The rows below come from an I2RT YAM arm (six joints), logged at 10 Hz.
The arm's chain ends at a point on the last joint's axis. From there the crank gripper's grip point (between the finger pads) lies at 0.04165 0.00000 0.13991 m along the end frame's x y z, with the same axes.
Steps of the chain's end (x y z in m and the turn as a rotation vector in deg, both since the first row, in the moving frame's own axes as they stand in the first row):
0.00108 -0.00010 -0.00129 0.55 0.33 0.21
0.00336 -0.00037 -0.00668 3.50 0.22 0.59
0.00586 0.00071 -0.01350 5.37 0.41 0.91
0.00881 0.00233 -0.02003 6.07 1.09 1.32
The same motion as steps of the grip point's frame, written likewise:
0.00189 -0.00129 -0.00154 0.55 0.33 0.21
0.00394 -0.00847 -0.00709 3.50 0.22 0.59
0.00696 -0.01170 -0.01438 5.37 0.41 0.91
0.01162 -0.01143 -0.02158 6.07 1.09 1.32

